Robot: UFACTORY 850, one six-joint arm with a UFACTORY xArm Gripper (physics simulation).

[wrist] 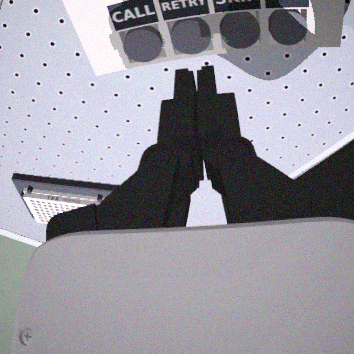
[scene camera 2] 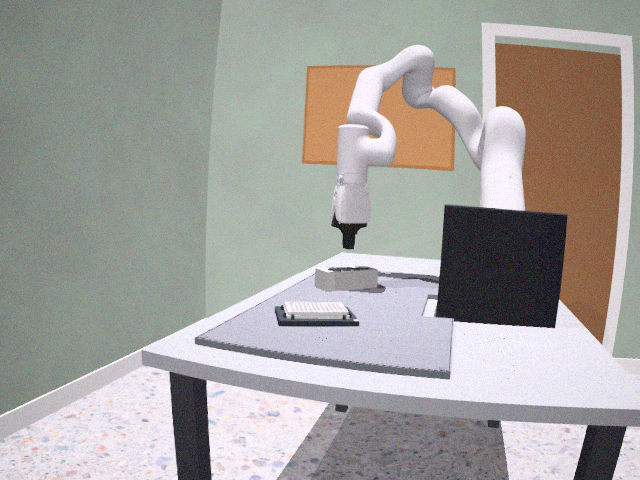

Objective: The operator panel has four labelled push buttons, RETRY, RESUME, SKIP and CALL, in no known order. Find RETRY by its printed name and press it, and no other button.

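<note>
The operator panel (scene camera 2: 354, 281) is a pale box on the grey mat, and its near part shows at the top of the wrist view (wrist: 325, 35). In the wrist view the CALL button (wrist: 143, 45) is leftmost, then the RETRY button (wrist: 190, 36) under its printed label (wrist: 184, 5). Right of it is a button (wrist: 240, 30) whose label is cut off by the frame edge, apparently SKIP, then a fourth button (wrist: 287, 27) with its name out of view. My gripper (scene camera 2: 348, 248) (wrist: 199, 92) is shut and empty. It hangs well above the panel, apart from it.
A white perforated block on a dark tray (scene camera 2: 316, 311) (wrist: 55, 204) lies on the grey mat (scene camera 2: 392, 343), nearer scene camera 2 than the panel. A black upright board (scene camera 2: 501, 266) stands at the right, in front of the arm's base. A dark cable (scene camera 2: 408, 276) runs from the panel.
</note>
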